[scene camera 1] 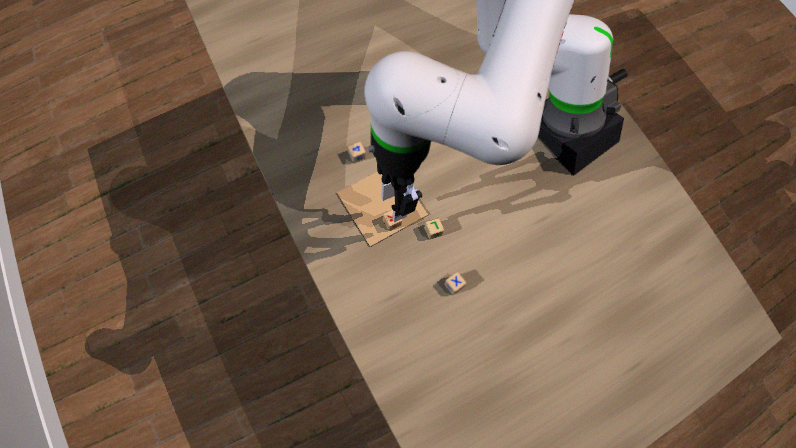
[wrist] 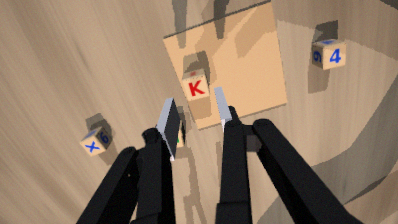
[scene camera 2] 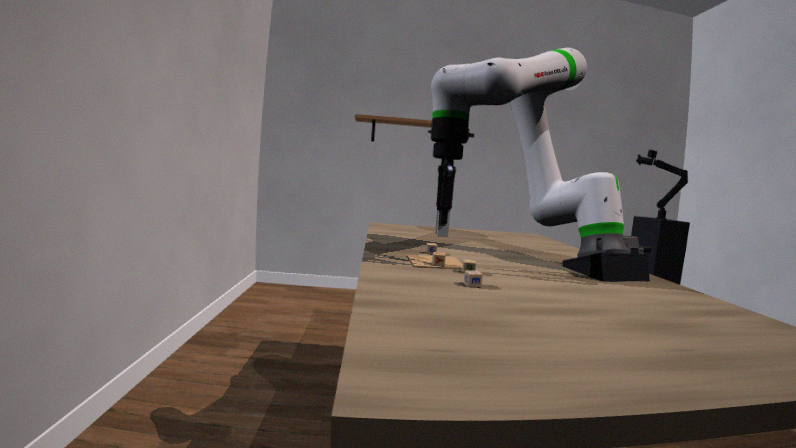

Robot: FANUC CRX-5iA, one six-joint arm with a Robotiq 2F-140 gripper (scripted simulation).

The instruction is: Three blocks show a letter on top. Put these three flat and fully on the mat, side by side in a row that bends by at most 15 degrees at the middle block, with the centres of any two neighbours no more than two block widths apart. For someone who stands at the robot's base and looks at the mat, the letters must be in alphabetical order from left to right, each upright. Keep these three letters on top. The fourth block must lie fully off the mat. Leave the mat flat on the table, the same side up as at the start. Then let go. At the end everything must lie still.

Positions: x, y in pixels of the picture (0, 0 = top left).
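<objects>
Scene camera 1 and scene camera 2 both show the gripper, and it appears in the wrist view point(196, 104) too. On the gripper, point(scene camera 1: 407, 206) and point(scene camera 2: 445, 186) are the same spot.
</objects>
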